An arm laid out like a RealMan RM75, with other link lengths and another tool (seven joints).
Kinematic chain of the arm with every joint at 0, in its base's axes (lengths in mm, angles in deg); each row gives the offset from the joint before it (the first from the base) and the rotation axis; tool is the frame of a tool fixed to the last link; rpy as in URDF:
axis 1: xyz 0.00 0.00 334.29 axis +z
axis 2: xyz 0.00 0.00 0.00 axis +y
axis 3: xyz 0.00 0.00 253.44 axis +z
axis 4: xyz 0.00 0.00 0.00 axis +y
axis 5: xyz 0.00 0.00 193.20 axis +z
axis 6: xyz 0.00 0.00 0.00 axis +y
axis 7: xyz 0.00 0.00 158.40 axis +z
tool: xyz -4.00 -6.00 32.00 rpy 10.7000 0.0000 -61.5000
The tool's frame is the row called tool.
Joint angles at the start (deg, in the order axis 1, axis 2, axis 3, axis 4, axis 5, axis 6, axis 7):
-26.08, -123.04, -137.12, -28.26, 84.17, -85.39, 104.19
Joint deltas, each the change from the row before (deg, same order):
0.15, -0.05, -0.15, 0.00, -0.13, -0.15, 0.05
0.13, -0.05, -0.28, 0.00, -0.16, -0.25, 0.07
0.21, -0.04, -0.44, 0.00, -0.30, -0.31, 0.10
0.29, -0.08, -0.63, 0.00, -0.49, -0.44, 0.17
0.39, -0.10, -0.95, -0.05, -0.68, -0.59, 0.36
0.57, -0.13, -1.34, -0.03, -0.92, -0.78, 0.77
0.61, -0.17, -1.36, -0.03, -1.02, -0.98, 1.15
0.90, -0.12, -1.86, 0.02, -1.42, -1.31, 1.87
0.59, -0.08, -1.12, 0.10, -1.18, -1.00, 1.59
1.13, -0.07, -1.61, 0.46, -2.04, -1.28, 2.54
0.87, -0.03, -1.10, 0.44, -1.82, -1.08, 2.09
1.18, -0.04, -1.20, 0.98, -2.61, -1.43, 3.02
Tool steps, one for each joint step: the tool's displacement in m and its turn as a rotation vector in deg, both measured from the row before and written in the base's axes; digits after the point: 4 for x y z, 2 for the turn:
-0.0004, -0.0005, 0.0006, 0.18, -0.23, 0.10
-0.0002, -0.0004, 0.0012, 0.29, -0.33, 0.06
-0.0008, -0.0004, 0.0022, 0.52, -0.48, 0.19
-0.0009, -0.0005, 0.0032, 0.80, -0.73, 0.26
-0.0015, -0.0004, 0.0049, 1.31, -0.89, 0.33
-0.0026, -0.0008, 0.0068, 2.01, -1.01, 0.44
-0.0024, -0.0015, 0.0072, 2.34, -0.89, 0.19
-0.0046, -0.0025, 0.0105, 3.51, -0.83, 0.34
-0.0027, -0.0021, 0.0073, 2.64, -0.44, 0.05
-0.0067, -0.0042, 0.0109, 4.15, -0.62, 0.74
-0.0050, -0.0038, 0.0088, 3.40, -0.41, 0.55
-0.0071, -0.0061, 0.0103, 4.50, -0.49, 0.94

